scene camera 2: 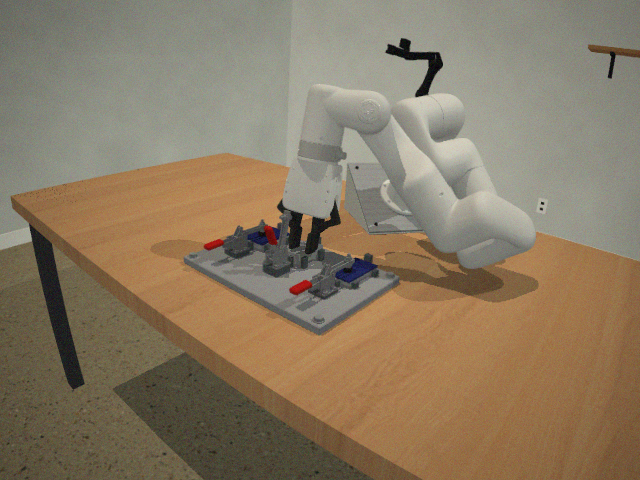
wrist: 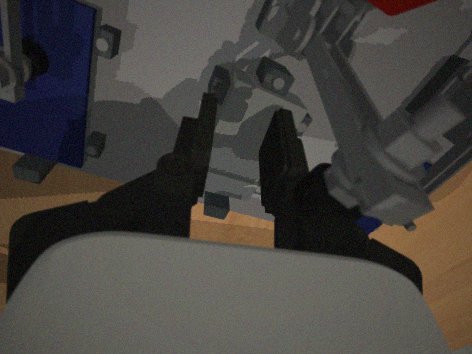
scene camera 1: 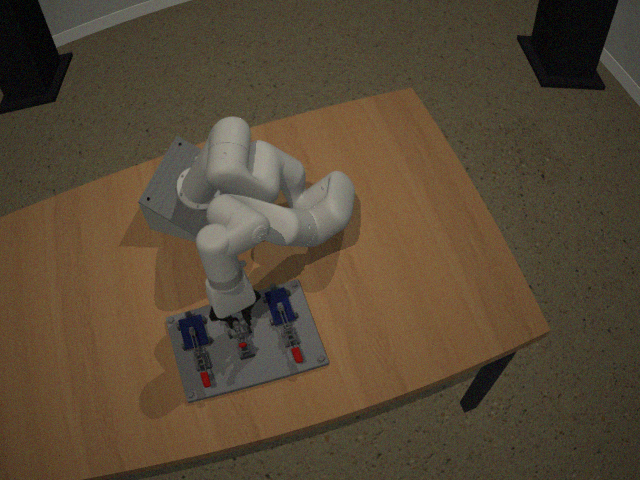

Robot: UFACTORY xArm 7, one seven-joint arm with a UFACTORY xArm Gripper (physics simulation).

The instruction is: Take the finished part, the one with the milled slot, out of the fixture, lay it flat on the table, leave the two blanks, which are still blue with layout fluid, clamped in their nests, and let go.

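Frame: origin at the arm's base, x back, y right, z up, level; metres.
Seen in the pictures: gripper, fingertip midpoint: [scene camera 2: 301, 250] [wrist: 240, 125] [scene camera 1: 240, 324]; arm's base at its link origin: [scene camera 1: 197, 189].
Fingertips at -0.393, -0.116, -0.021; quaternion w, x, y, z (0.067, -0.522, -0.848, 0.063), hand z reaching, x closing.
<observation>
Offsets run from my fingertips to a thing's middle, as dx, dy, dz. "spot": to the spot under its first point. Level surfaces: height alone.
The grey finished part @[+0.012, +0.012, -0.011] [wrist: 232, 157] lies in the middle nest of the fixture plate [scene camera 1: 222, 372] [scene camera 2: 258, 289]; shadow and the fingers hide its slot. My gripper [scene camera 1: 240, 326] [scene camera 2: 302, 249] [wrist: 240, 125] points down over this nest, shut on the part, with a black finger at each side. The middle clamp @[spot: -0.051, -0.009, +0.018] [scene camera 2: 281, 248] [wrist: 345, 100] stands with its arm raised, close beside the right finger in the wrist view. Two blue blanks, the right one @[+0.049, -0.092, -0.017] [scene camera 1: 272, 304] [scene camera 2: 361, 267] [wrist: 60, 112] and the left one @[-0.010, +0.120, -0.014] [scene camera 1: 185, 335] [scene camera 2: 257, 237], sit clamped in the outer nests.
The outer clamps' red handles, right [scene camera 1: 296, 354] [scene camera 2: 300, 287] and left [scene camera 1: 205, 379] [scene camera 2: 213, 244], lie low toward the front. Small locating blocks @[+0.051, +0.022, -0.009] [wrist: 216, 205] surround the nests. The wooden table @[dz -0.042] [scene camera 1: 403, 258] [scene camera 2: 465, 351] extends around the plate. The arm's grey base [scene camera 1: 168, 180] stands behind it.
</observation>
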